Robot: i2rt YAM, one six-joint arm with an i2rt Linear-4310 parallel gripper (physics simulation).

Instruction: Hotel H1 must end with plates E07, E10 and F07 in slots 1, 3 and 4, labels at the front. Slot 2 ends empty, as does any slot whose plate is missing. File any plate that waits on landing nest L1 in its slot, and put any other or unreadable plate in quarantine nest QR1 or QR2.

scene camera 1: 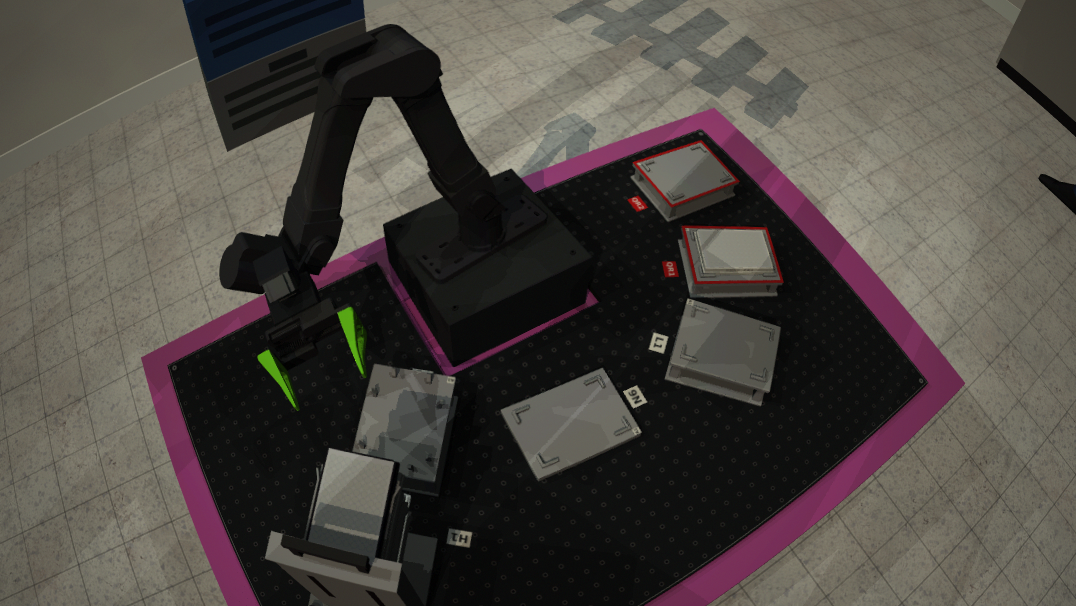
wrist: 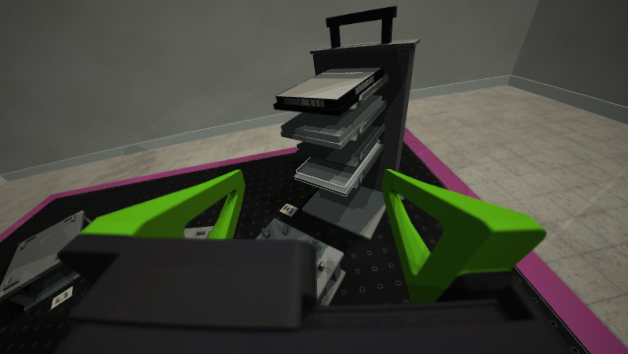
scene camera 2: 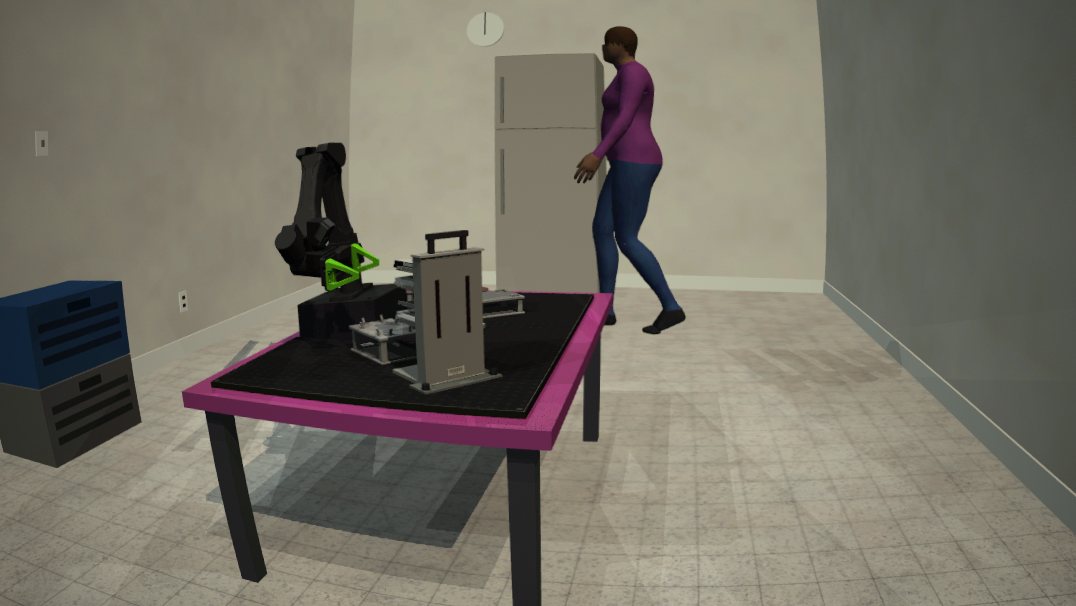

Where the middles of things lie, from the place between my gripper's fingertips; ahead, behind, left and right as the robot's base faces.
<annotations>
The nest N6 (scene camera 1: pixel 560 428) lies 300 mm to the left of my hand, 200 mm below it and 130 mm ahead of it.
</annotations>
